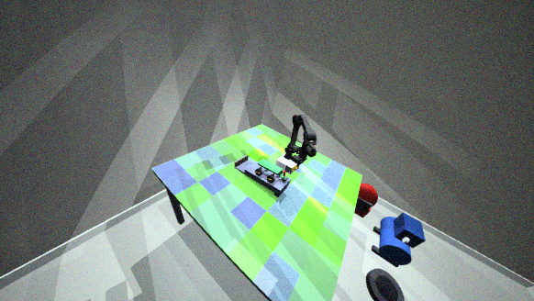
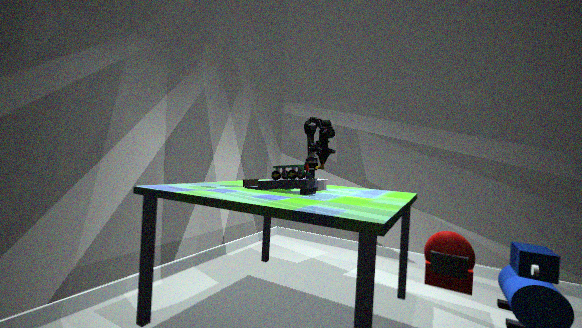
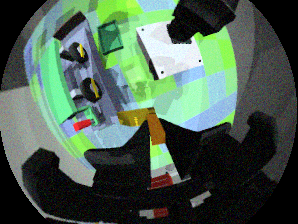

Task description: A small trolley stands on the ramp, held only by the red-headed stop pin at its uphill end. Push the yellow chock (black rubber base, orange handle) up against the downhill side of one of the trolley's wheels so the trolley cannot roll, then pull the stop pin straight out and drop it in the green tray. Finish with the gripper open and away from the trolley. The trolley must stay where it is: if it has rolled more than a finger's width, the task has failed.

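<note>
Now: gripper tip 20 mm short of the yellow chock and 10 mm above it. Also, from my gripper tip: grey ramp 180 mm ahead, 130 mm to the right, 130 mm below; then green-topped trolley 180 mm ahead, 120 mm to the right, 60 mm below; then red-headed stop pin 140 mm ahead, 40 mm below, 10 mm to the right.
</note>
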